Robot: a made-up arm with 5 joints.
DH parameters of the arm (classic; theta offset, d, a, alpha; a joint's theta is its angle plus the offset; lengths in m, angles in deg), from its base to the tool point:
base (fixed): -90 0.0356 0 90
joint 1: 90 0.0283 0.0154 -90
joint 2: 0 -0.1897 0.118 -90
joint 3: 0 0.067 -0.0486 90
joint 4: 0 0.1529 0.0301 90
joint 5: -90 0.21 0.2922 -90
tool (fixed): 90 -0.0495 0 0
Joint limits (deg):
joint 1: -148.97..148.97
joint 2: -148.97..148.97
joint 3: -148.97..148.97
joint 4: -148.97..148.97
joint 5: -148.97..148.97
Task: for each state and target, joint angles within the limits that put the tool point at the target. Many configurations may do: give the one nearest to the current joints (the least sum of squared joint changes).
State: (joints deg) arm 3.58 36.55 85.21 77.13 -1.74
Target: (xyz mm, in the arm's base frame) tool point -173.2 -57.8 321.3
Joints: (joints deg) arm 35.51 29.35 85.08 57.69 -42.06
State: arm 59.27 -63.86 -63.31 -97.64 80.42
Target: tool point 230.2 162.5 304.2
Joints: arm 102.41 -105.08 -17.32 -135.98 71.54
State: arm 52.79 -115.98 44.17 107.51 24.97
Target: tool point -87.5 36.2 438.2
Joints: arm 57.76 -101.65 72.96 120.70 17.98
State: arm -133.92 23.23 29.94 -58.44 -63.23
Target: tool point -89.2 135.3 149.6
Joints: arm -130.68 33.56 27.84 -39.70 -53.86
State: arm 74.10 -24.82 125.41 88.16 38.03
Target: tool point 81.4 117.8 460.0
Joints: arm 82.48 -50.11 95.80 68.77 48.06
